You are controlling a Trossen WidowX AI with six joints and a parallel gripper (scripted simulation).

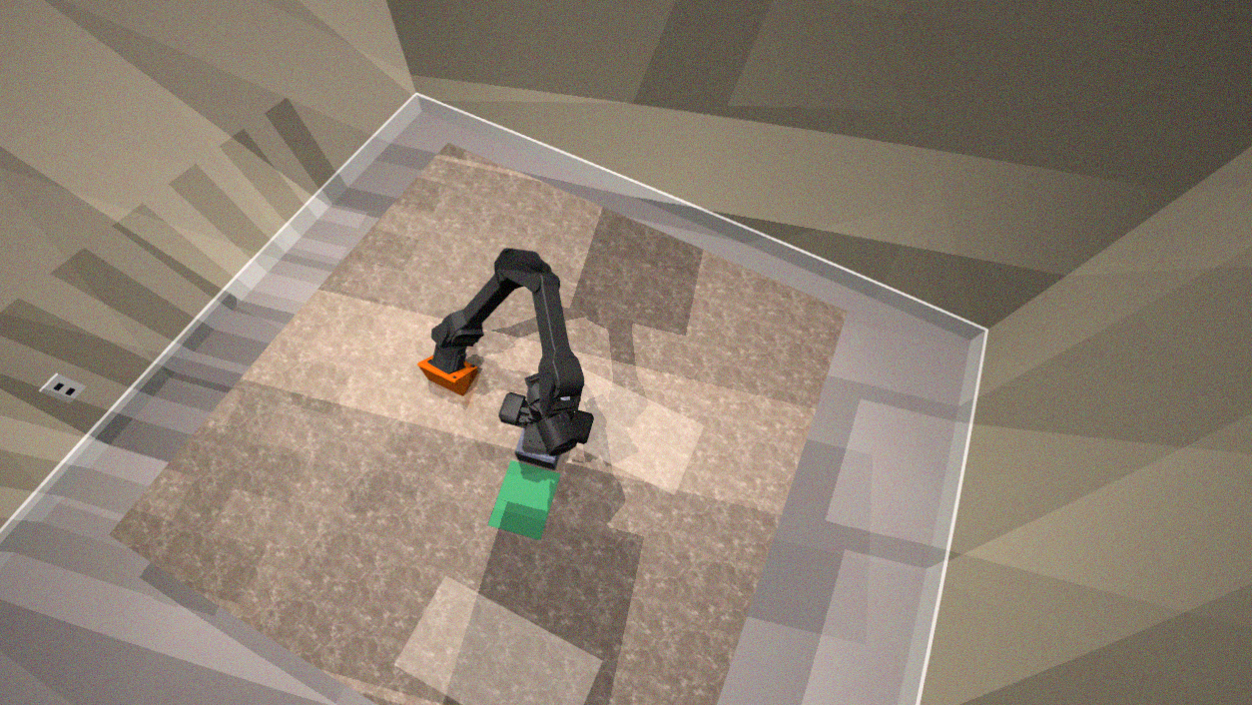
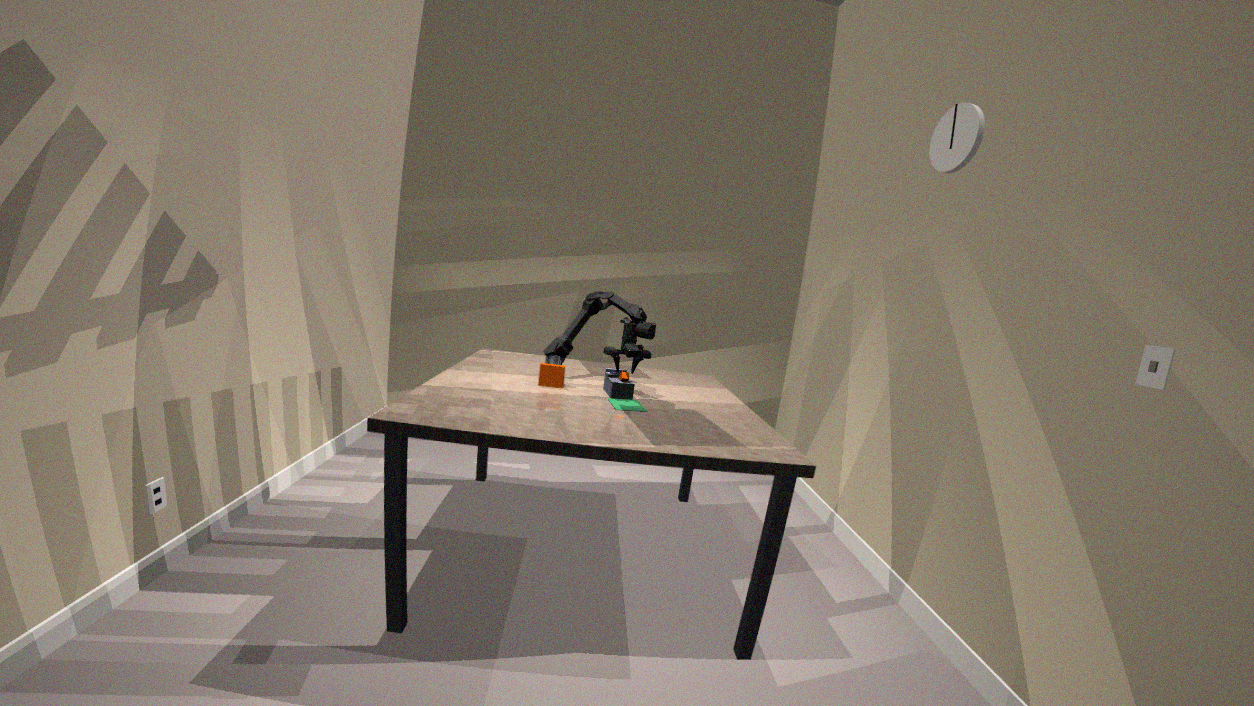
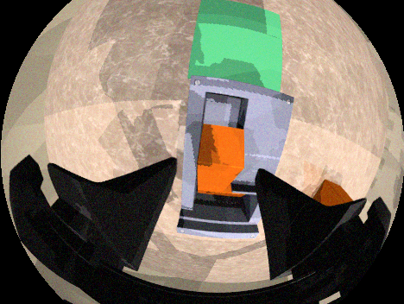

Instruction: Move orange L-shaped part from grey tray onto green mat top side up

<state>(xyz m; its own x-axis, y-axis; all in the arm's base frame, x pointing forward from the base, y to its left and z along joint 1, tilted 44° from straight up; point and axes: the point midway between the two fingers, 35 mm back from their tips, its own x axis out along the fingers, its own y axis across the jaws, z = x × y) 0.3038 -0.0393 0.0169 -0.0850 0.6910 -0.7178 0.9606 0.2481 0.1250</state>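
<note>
My gripper tip is 20 mm past the orange L-shaped part, 30 mm to the right of it and 50 mm above it. Also, from my gripper tip: green mat: 20 mm ahead, 140 mm to the right, 110 mm below.
</note>
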